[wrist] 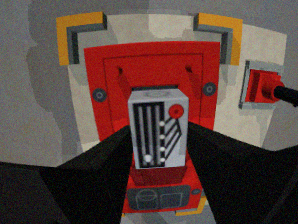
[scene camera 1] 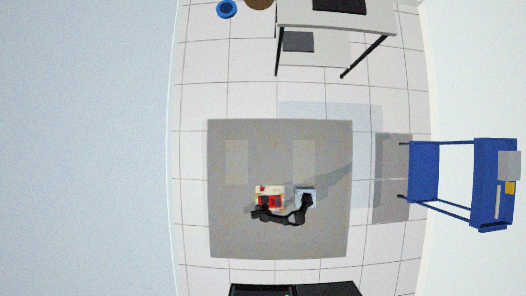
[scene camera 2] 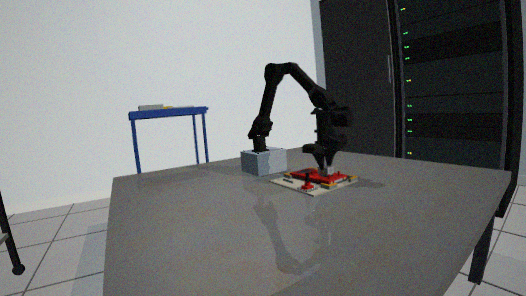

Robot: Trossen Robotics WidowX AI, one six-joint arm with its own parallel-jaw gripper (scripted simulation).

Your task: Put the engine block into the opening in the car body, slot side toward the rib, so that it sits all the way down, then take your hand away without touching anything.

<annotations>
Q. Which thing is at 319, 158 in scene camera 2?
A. My gripper.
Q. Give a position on an engine block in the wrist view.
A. At 159, 118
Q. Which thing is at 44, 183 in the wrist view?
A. My gripper.
</annotations>
